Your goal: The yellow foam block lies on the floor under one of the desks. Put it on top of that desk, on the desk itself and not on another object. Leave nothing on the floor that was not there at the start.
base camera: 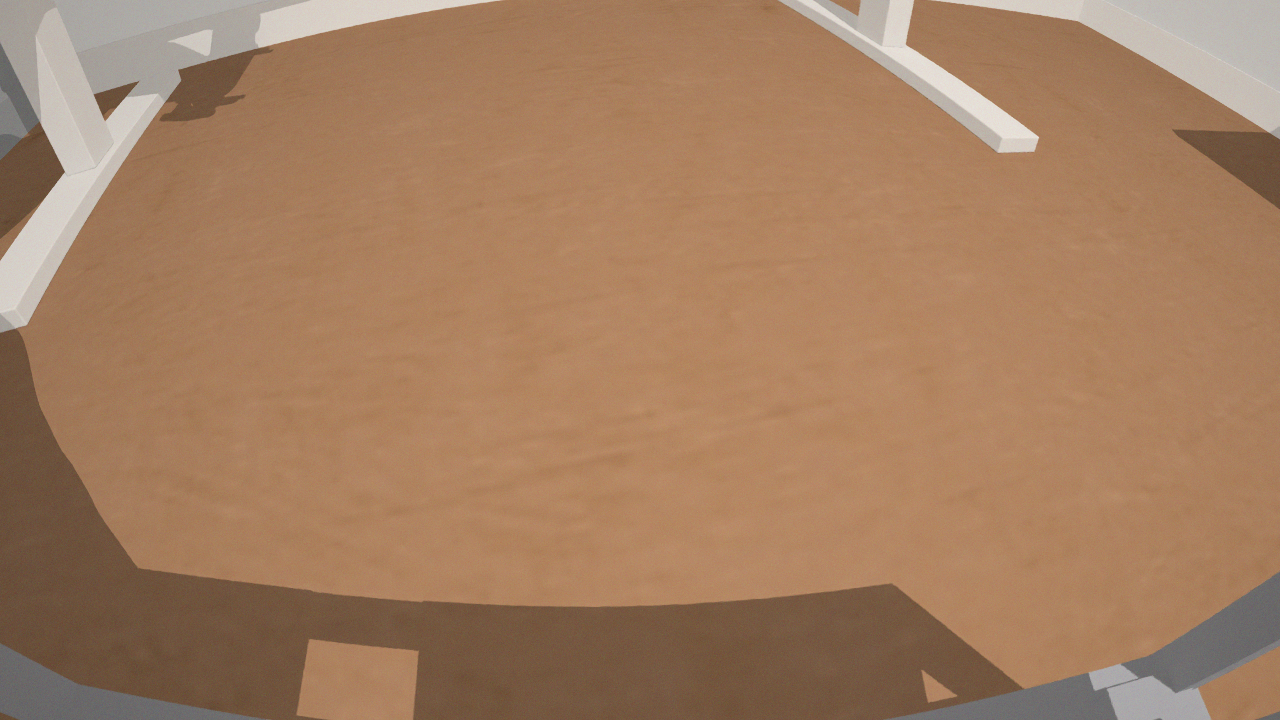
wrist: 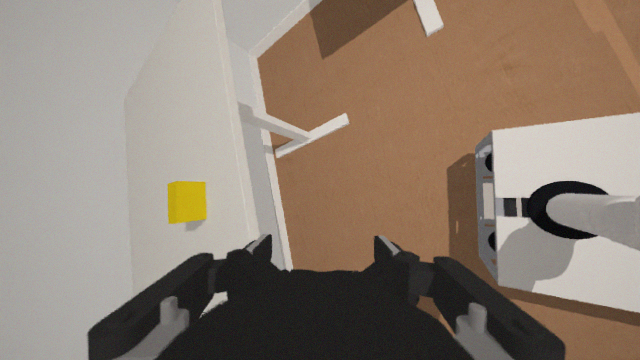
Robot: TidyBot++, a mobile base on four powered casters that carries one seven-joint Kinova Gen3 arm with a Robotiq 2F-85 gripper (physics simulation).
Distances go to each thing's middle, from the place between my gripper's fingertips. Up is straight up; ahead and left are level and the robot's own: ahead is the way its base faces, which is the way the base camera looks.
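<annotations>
The yellow foam block (wrist: 186,200) is ahead of my hand by 410 mm. Measured from that same hand, the block is also 20 mm to the right of it and 70 mm below it.
</annotations>
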